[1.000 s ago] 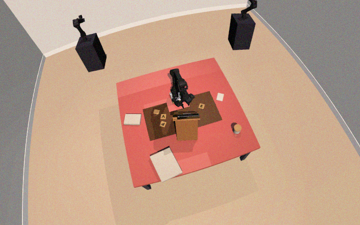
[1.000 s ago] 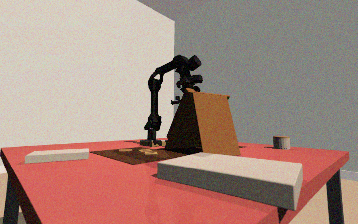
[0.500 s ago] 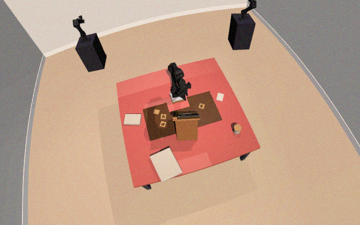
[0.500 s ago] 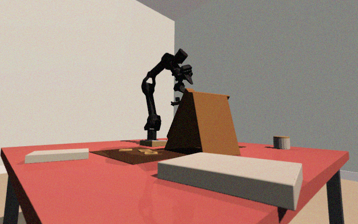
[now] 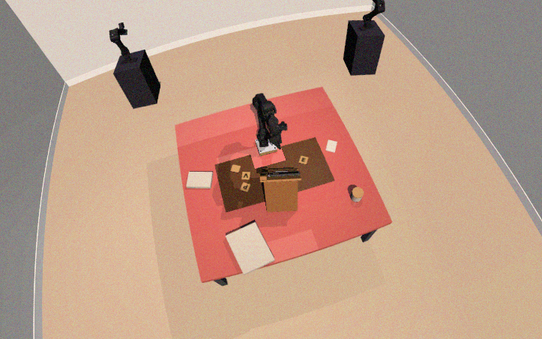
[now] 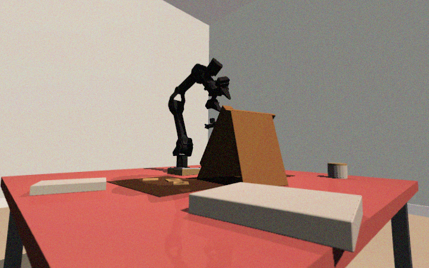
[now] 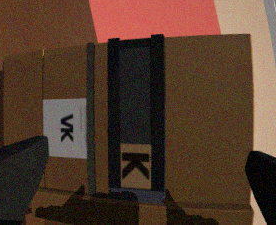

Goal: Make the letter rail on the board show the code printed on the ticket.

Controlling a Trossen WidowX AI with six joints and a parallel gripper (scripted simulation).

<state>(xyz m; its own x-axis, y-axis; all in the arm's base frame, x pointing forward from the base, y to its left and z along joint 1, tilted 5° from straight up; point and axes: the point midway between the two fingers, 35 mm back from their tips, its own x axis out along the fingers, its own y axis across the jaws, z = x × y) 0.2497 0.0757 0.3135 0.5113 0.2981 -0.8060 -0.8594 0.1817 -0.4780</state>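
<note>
Right now my gripper tip is 20 mm past the tan letter tile, 250 mm to the left of it and 330 mm above it. Round my gripper tip: large white slab: 510 mm ahead, 270 mm to the right, 310 mm below; then flat white block: 20 mm behind, 580 mm to the right, 320 mm below; then dark brown mat: 50 mm behind, 60 mm to the right, 330 mm below.
</note>
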